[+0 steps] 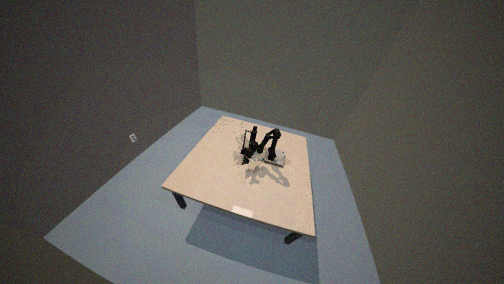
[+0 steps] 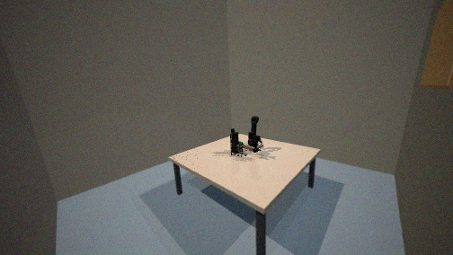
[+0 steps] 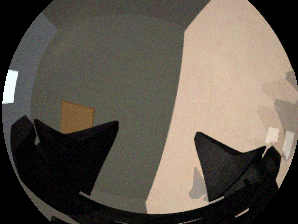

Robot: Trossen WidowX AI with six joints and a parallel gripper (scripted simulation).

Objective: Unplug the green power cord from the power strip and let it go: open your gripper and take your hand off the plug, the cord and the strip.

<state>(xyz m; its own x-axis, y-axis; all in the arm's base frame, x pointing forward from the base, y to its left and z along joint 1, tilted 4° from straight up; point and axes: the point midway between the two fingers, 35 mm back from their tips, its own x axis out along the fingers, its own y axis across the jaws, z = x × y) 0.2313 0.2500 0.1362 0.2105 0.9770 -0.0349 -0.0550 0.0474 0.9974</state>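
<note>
The green plug is 2 cm ahead of my gripper tip, 31 cm to the right of it and 1 cm below it.
</note>
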